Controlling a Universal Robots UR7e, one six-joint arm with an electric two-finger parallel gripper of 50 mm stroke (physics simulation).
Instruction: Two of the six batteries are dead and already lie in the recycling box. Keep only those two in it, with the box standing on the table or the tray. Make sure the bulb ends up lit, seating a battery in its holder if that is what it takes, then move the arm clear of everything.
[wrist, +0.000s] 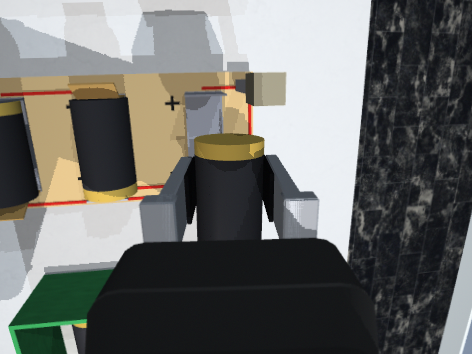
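Note:
My gripper is shut on a black battery with a gold end, held between the two fingers with the gold end showing at the top. It is in front of an empty grey holder bay on the tan board; the battery hides the bay's lower part. Two other batteries lie on the board: one with its gold end toward the bottom of the view, and one at the left edge with its gold end toward the top. The green box is at the lower left, partly hidden by the gripper body; part of a battery shows in it. The bulb cannot be made out.
A beige block on a dark stem sticks out at the board's upper right corner. Red lines run along the board. The white table top lies right of the board, with a dark marbled surface beyond its edge. Shadows fall across the top.

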